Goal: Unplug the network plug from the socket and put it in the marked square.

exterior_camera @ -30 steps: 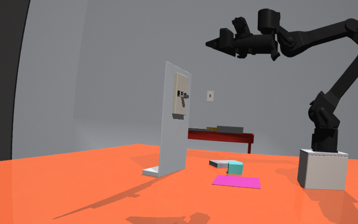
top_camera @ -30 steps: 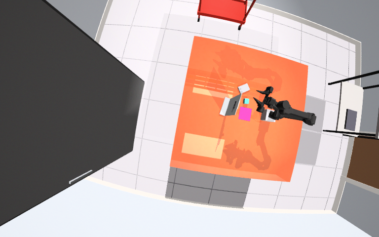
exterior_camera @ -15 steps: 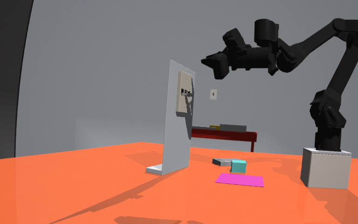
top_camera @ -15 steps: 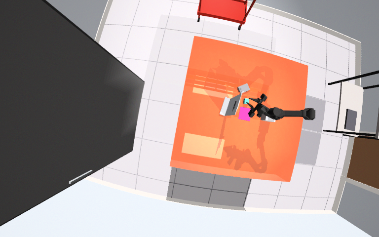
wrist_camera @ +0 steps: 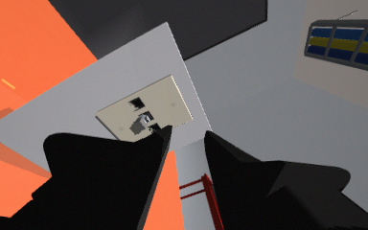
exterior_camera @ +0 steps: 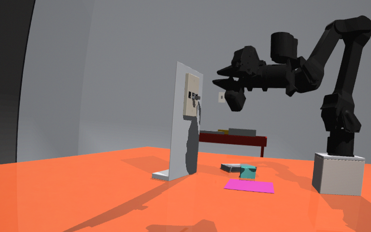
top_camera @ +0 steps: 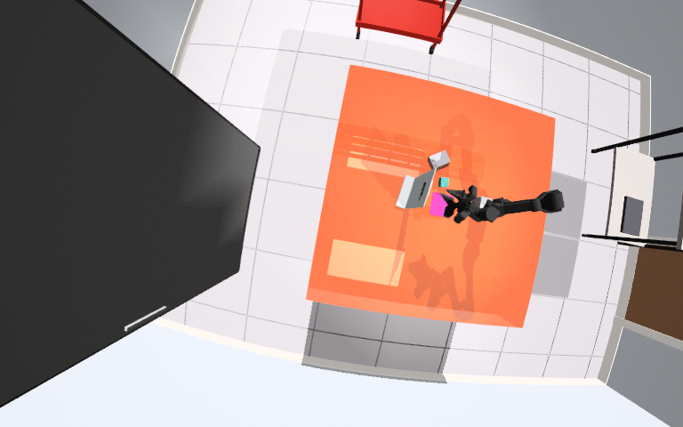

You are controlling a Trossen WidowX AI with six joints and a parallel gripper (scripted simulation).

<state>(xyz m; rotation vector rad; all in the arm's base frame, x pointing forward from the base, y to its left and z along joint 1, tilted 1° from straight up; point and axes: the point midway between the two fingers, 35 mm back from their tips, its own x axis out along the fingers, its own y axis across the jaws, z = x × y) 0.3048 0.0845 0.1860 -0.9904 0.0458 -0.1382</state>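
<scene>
Right now the grey network plug is 6 cm ahead of my gripper tip, 1 cm to the left of it and 5 cm below it. Also, from my gripper tip: flat grey block 2 cm behind, 22 cm to the right, 27 cm below; then pink marked square 12 cm behind, 28 cm below; then upright panel 8 cm ahead, 1 cm to the left, 14 cm below.
</scene>
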